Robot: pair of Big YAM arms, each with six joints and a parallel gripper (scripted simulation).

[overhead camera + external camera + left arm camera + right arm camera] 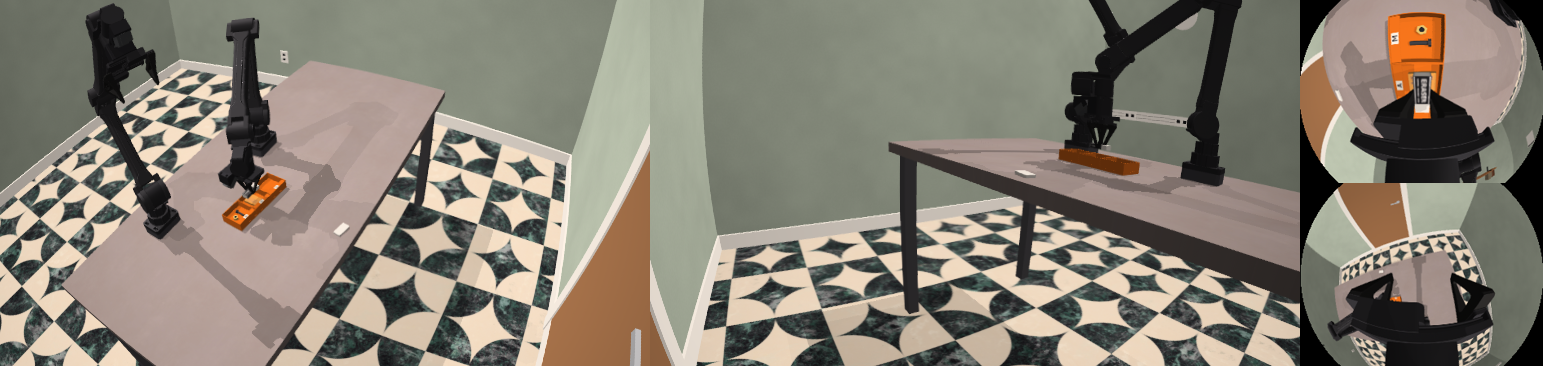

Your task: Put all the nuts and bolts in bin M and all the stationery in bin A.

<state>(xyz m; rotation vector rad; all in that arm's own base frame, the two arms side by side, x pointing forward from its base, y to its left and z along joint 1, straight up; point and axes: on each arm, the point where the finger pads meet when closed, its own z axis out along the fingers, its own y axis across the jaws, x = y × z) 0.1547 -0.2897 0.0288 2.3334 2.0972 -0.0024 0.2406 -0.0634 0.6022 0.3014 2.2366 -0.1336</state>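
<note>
Now: the orange double bin 1 cm ahead of my left hand and 5 cm below it. Also, from my left hand: orange notepad (5 cm below); black bolt (7 cm to the right, 5 cm below); sleeved eraser (1 cm to the left).
</note>
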